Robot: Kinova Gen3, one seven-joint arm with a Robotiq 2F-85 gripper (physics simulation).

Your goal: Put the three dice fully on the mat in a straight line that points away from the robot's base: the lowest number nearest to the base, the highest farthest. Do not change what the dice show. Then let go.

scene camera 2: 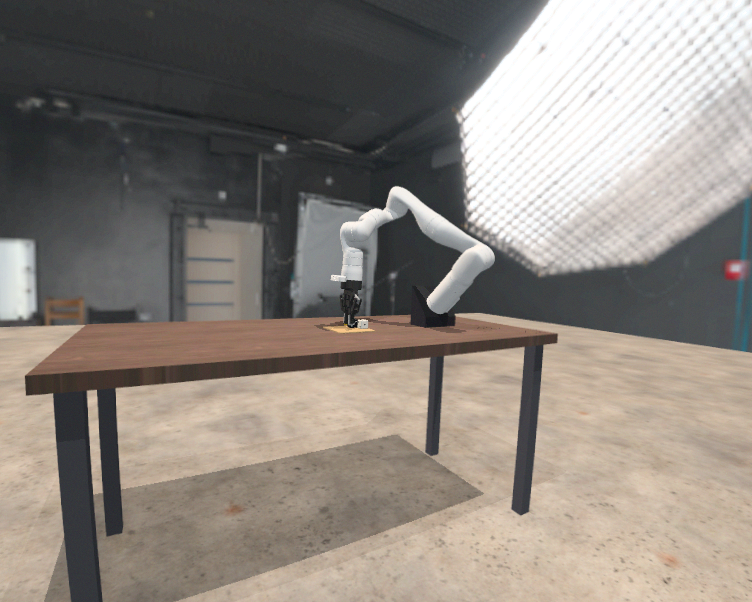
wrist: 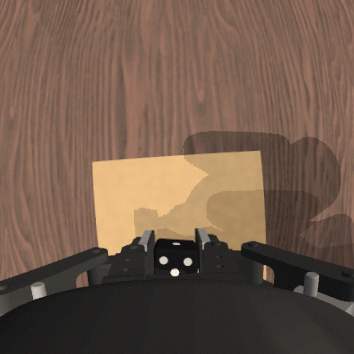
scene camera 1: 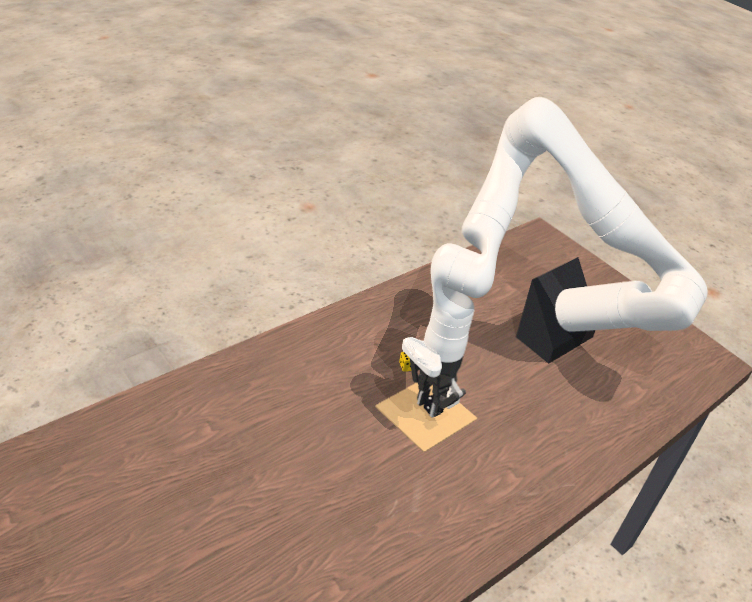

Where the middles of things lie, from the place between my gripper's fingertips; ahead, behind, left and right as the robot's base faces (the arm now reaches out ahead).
Labels:
My gripper is now 10 mm past the black die [wrist: 172,257]. Round my hand: tan mat [scene camera 1: 401,409] (20 mm below, 10 mm to the right).

